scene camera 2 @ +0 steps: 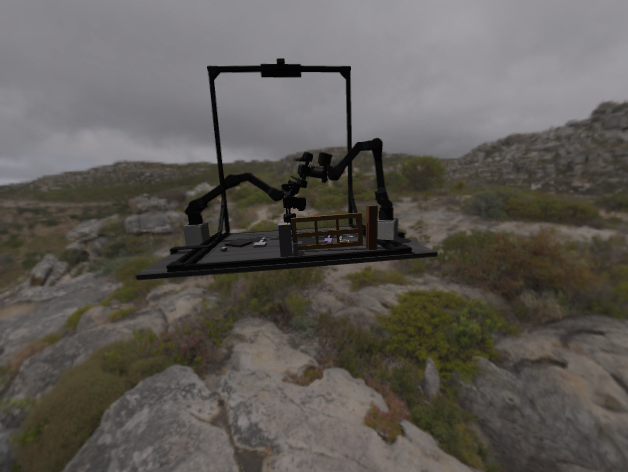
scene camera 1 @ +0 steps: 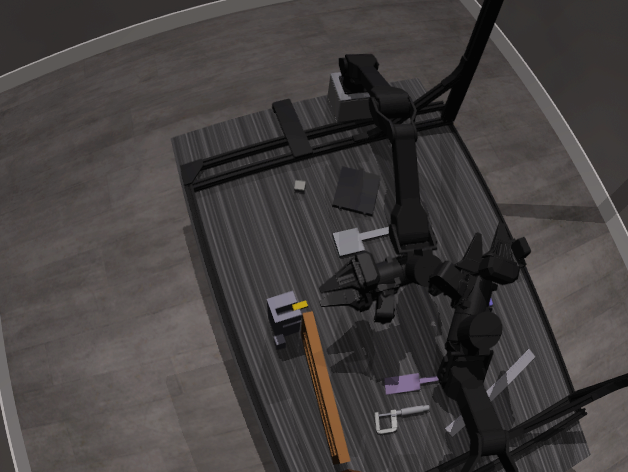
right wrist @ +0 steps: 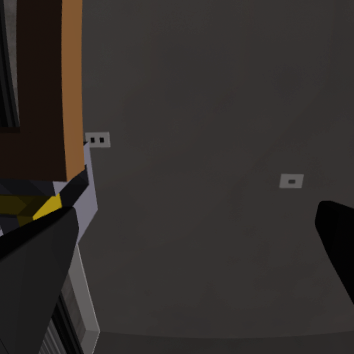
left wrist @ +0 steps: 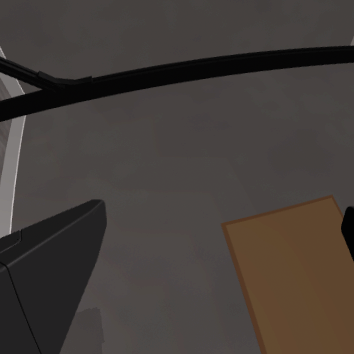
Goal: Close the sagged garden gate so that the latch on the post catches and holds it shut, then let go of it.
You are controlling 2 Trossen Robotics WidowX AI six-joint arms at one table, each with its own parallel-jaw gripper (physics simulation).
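The orange-brown gate stands upright, its free end close beside the grey latch post. The yellow latch juts toward that end; whether it holds the gate is unclear. The brown hinge post is at the gate's other end. My right gripper is open and empty, pointing toward the latch side, with one finger partly covering the latch in its wrist view. My left gripper is open, empty and raised away from the gate.
A white-grey paddle, a dark panel and a small pale block lie on the table. A purple tool, a clamp and a pale strip lie right of the gate. The arms are close together.
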